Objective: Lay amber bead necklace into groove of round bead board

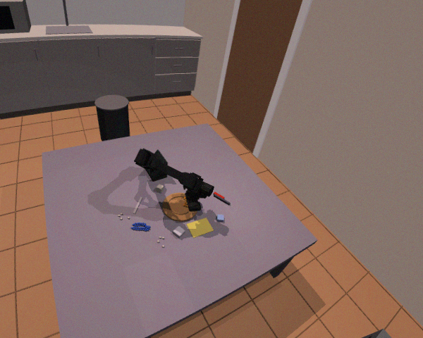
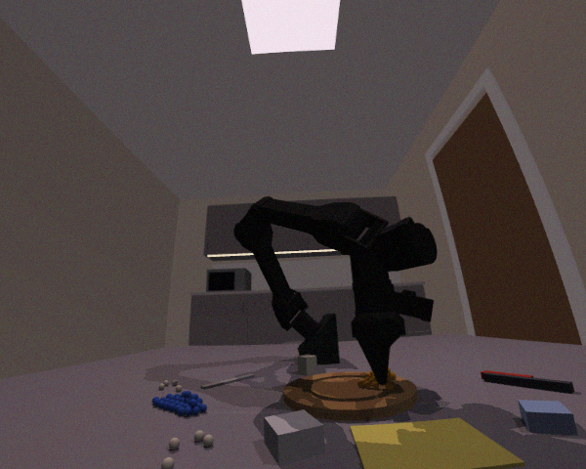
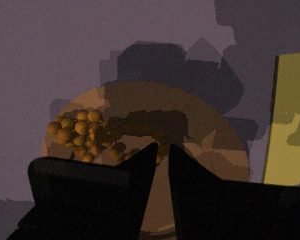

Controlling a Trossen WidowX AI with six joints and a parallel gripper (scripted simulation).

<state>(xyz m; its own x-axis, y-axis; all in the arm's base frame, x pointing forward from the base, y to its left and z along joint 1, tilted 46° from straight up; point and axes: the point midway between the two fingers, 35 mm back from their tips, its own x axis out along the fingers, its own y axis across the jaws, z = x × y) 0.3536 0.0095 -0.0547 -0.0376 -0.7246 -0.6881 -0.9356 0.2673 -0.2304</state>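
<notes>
Right now my gripper tip is 40 mm to the left of the round wooden bead board, 30 mm past it and 10 mm above it. The rest, counted from my gripper tip: blue block 140 mm ahead, 110 mm to the left, 10 mm below; grey block 140 mm to the right, 110 mm ahead, 10 mm below; yellow pad 140 mm ahead, 20 mm to the right, 20 mm below.
</notes>
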